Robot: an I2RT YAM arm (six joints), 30 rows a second.
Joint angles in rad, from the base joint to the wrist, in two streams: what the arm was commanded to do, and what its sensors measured. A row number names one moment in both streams.
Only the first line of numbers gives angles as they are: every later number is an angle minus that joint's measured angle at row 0.
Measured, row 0:
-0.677 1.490 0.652 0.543 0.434 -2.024
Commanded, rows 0 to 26:
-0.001 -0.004 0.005 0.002 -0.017 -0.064
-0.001 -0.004 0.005 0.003 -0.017 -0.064
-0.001 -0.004 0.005 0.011 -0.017 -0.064
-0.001 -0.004 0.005 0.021 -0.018 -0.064
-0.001 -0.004 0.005 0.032 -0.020 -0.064
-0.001 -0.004 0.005 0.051 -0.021 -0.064
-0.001 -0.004 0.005 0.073 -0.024 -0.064
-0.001 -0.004 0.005 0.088 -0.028 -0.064
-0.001 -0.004 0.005 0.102 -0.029 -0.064
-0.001 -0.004 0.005 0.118 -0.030 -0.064
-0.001 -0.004 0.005 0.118 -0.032 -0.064
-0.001 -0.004 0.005 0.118 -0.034 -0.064
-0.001 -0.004 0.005 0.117 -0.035 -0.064
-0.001 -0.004 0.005 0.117 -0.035 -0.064
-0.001 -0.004 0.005 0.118 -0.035 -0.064
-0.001 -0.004 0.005 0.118 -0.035 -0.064
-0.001 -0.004 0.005 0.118 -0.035 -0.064
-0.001 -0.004 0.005 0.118 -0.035 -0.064
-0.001 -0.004 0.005 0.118 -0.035 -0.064
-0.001 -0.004 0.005 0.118 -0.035 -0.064
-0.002 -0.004 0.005 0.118 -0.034 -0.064
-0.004 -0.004 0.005 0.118 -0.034 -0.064
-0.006 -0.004 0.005 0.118 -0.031 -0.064
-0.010 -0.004 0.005 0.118 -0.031 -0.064
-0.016 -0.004 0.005 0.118 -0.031 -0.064
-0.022 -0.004 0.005 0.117 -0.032 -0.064
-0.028 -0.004 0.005 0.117 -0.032 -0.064
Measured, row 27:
-0.008 0.000 -0.001 0.112 -0.023 0.000
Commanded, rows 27 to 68:
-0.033 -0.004 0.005 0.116 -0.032 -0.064
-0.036 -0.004 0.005 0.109 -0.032 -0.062
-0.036 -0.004 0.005 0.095 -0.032 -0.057
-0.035 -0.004 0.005 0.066 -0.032 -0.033
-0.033 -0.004 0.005 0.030 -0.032 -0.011
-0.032 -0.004 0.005 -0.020 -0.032 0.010
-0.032 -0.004 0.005 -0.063 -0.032 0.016
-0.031 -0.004 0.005 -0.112 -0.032 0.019
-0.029 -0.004 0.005 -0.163 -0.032 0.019
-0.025 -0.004 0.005 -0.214 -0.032 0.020
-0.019 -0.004 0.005 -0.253 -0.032 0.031
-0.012 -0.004 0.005 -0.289 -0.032 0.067
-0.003 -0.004 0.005 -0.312 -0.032 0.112
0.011 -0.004 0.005 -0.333 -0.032 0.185
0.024 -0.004 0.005 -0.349 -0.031 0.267
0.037 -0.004 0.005 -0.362 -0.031 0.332
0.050 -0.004 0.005 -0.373 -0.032 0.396
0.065 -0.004 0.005 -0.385 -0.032 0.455
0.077 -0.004 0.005 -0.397 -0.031 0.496
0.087 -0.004 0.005 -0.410 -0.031 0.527
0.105 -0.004 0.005 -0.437 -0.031 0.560
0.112 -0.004 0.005 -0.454 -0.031 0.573
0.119 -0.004 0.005 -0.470 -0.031 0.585
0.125 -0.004 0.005 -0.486 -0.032 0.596
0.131 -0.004 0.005 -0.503 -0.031 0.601
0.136 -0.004 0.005 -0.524 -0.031 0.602
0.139 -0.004 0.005 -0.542 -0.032 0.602
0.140 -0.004 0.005 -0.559 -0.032 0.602
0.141 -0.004 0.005 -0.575 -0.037 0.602
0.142 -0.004 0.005 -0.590 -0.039 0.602
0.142 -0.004 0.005 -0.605 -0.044 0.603
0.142 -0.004 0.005 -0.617 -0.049 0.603
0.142 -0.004 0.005 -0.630 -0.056 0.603
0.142 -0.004 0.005 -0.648 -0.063 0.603
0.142 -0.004 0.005 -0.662 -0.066 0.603
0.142 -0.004 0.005 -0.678 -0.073 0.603
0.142 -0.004 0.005 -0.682 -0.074 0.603
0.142 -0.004 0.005 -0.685 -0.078 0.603
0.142 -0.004 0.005 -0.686 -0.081 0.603
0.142 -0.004 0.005 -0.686 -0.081 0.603
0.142 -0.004 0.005 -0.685 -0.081 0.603
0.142 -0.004 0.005 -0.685 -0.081 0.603
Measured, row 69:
0.138 0.000 -0.003 -0.678 -0.056 0.586
